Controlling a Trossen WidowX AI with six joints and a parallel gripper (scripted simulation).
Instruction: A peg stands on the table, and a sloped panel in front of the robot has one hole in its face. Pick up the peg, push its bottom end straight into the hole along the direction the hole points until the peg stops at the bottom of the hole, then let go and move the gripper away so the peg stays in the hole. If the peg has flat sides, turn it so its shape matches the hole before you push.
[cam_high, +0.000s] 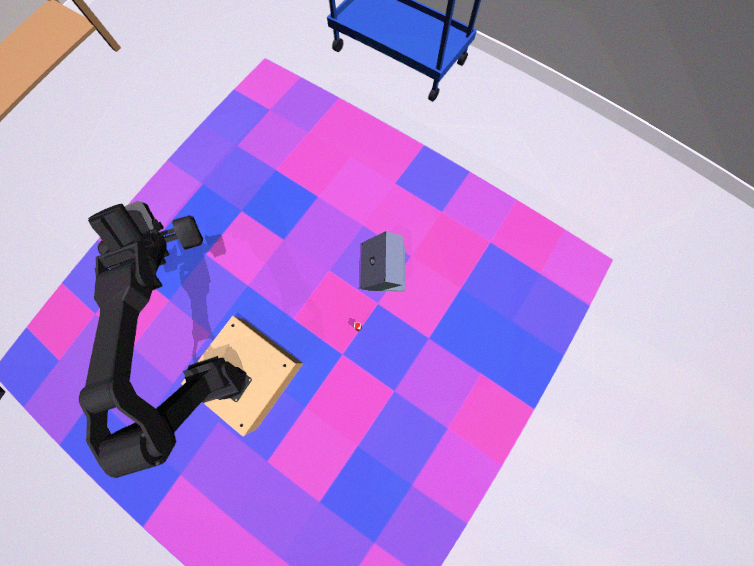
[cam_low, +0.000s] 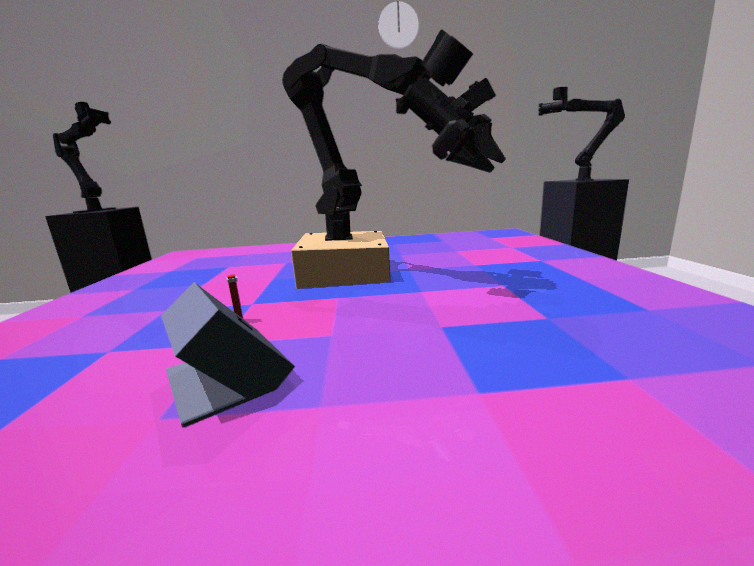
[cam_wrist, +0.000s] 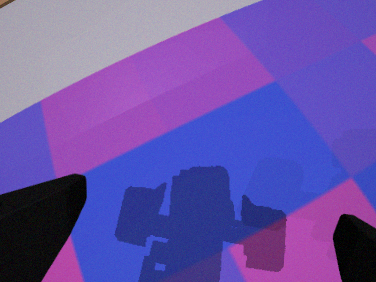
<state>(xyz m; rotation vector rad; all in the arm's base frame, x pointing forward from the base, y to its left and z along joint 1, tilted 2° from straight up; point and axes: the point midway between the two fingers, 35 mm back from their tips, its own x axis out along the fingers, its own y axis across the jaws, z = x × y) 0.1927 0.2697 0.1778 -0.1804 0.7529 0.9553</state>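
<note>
My gripper tip is now 470 mm to the left of the red peg, 170 mm above it and 70 mm short of it. From my gripper tip the other things lie so: sloped panel 430 mm to the right, 240 mm ahead, 180 mm below.
</note>
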